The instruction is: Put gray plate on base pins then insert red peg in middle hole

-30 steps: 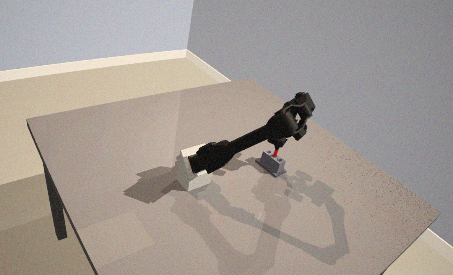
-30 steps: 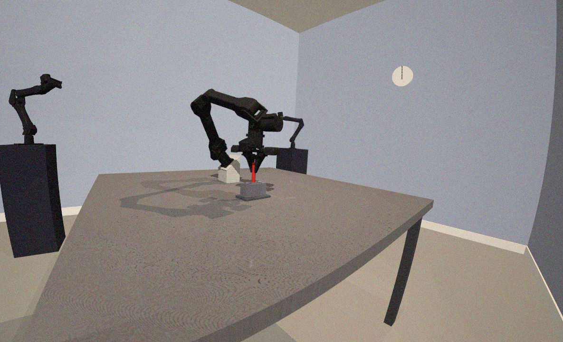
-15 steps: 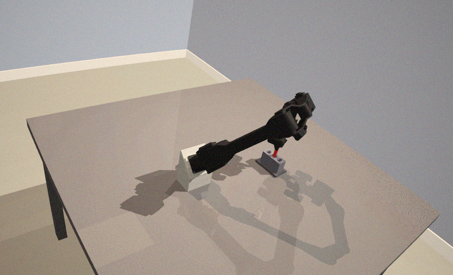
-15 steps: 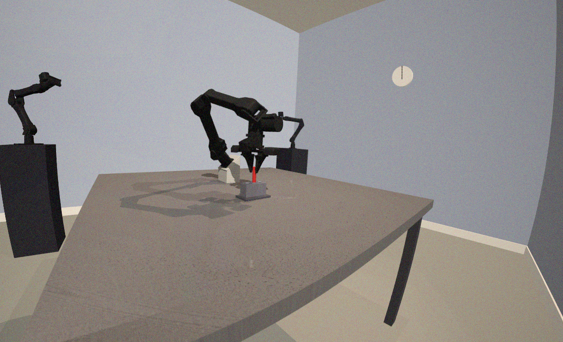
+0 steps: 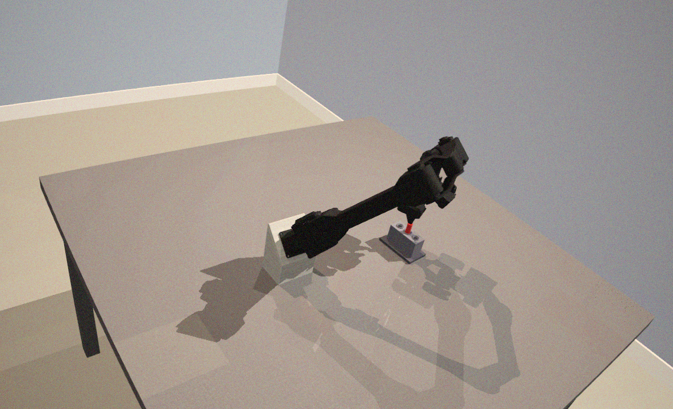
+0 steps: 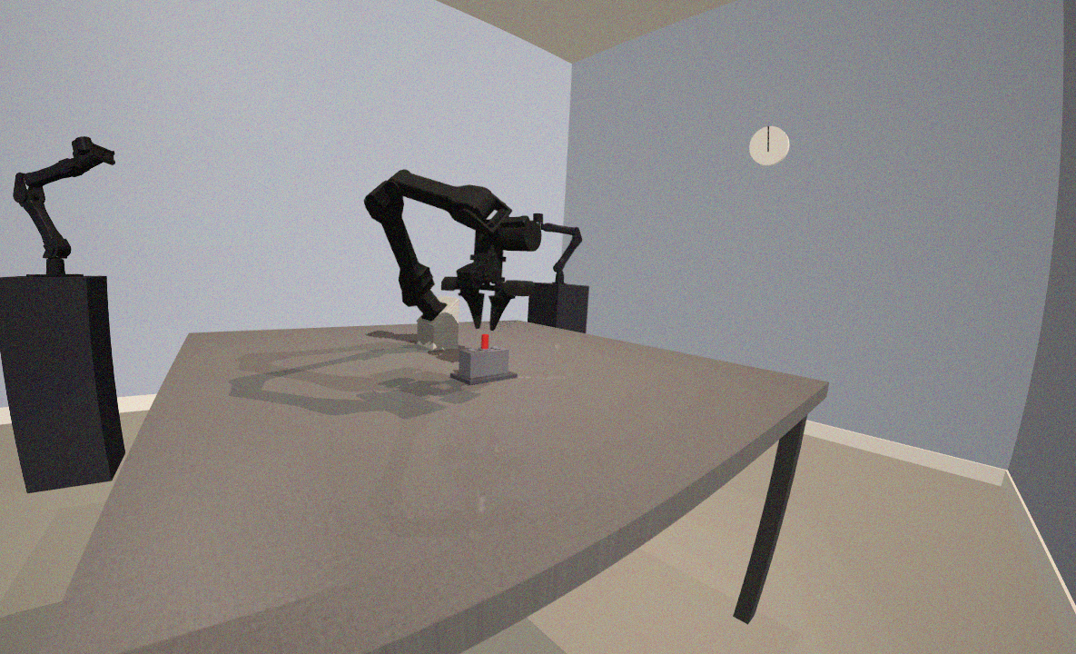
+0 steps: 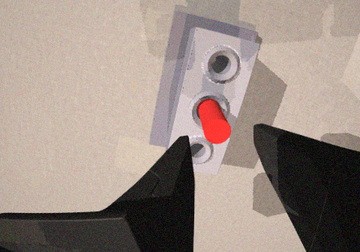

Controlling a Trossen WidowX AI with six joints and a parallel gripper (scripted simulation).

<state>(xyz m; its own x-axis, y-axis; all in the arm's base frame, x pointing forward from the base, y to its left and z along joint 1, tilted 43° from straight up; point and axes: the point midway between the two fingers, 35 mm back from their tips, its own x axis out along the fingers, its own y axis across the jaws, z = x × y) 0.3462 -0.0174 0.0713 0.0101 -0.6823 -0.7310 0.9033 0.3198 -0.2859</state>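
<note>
The red peg lies 5 cm below my gripper tip. Also, from my gripper tip: gray plate 5 cm below; then dark base 9 cm below.
</note>
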